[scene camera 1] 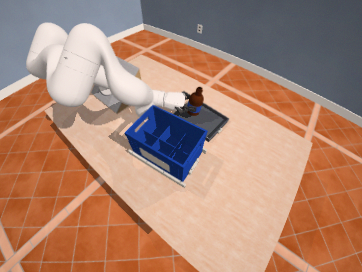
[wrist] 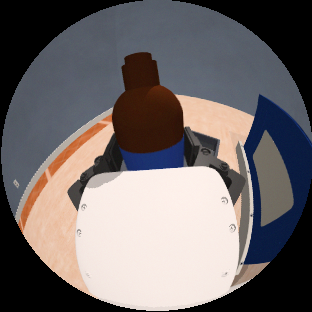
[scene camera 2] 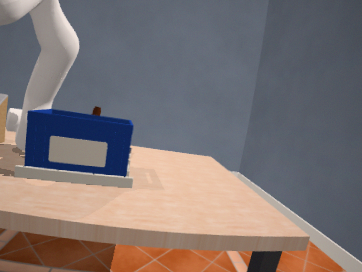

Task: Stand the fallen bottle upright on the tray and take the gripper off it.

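Note:
The brown bottle (scene camera 1: 196, 100) (wrist: 148, 117) with a blue label stands about upright in scene camera 1, over the far left part of the dark tray (scene camera 1: 209, 121). Whether its base touches the tray is hard to tell. In scene camera 2 the top of the bottle (scene camera 2: 97, 111) shows above the blue crate, and the tray does not show. My gripper (scene camera 1: 192, 104) (wrist: 151, 138) comes in from the side and is shut on the bottle at the label, with a black finger on each side. The bottle's base is hidden in the wrist view.
A blue crate (scene camera 1: 155, 158) (scene camera 2: 77, 151) (wrist: 277, 180) with inner dividers stands close to the tray, on the near side in scene camera 1. A pale rail (scene camera 1: 156, 168) (scene camera 2: 75, 176) runs along its foot. The wooden table (scene camera 1: 240, 175) (scene camera 2: 200, 200) carries them.

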